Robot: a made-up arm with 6 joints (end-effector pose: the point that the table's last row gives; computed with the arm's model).
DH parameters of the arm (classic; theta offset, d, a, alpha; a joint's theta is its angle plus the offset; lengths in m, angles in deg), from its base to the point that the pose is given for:
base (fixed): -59.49 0 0.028 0
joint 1: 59.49 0.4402 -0.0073 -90
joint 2: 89.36 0 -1.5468 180
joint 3: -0.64 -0.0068 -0.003 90
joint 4: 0 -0.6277 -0.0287 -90
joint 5: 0 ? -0.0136 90
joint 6: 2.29 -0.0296 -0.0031 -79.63
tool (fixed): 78.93 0.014 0 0
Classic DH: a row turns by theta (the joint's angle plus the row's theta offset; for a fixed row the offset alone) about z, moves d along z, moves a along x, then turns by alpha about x.
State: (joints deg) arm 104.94 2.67 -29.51 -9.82 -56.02 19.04
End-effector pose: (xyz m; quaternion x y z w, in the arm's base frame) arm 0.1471 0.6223 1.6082 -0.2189 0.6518 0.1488 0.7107
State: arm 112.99 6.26 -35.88 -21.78 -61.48 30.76
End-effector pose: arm 0.0478 0.6112 1.4662 -0.3773 0.6766 0.1537 0.6134
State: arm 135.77 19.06 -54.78 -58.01 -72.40 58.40
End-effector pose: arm -0.1853 0.3922 1.2049 -0.6148 0.7167 0.0503 0.3254
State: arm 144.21 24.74 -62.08 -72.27 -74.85 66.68
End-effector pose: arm -0.2466 0.2772 1.1766 -0.6260 0.7300 -0.0213 0.2734
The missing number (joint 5, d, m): 0.2915
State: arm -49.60 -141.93 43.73 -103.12 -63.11 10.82
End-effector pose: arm -0.9951 1.2586 -0.5581 -0.1024 -0.0394 0.4842 0.8681
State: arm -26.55 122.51 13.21 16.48 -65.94 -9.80
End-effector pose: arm 0.9471 -0.8070 -1.0250 0.0284 -0.6875 0.7241 0.0468
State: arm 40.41 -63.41 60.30 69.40 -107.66 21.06
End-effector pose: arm -1.4347 -1.3933 1.4914 0.7412 -0.1150 -0.2806 0.5989
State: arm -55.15 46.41 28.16 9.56 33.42 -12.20
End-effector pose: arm 0.7773 -1.6193 1.4210 0.6192 -0.3793 -0.3243 0.6063
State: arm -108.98 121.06 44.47 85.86 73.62 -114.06
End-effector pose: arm -0.5205 -1.7029 -0.8928 -0.9637 0.1366 0.1845 0.1364
